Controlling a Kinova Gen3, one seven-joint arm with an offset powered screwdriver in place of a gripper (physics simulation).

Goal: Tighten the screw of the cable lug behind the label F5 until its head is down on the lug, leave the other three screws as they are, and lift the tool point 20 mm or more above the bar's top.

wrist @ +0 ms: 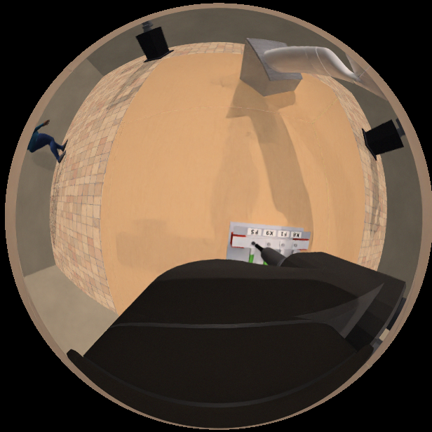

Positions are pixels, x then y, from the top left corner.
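From the lens to a light grey plate (243, 253), I read a distance of 0.33 m from the lens.
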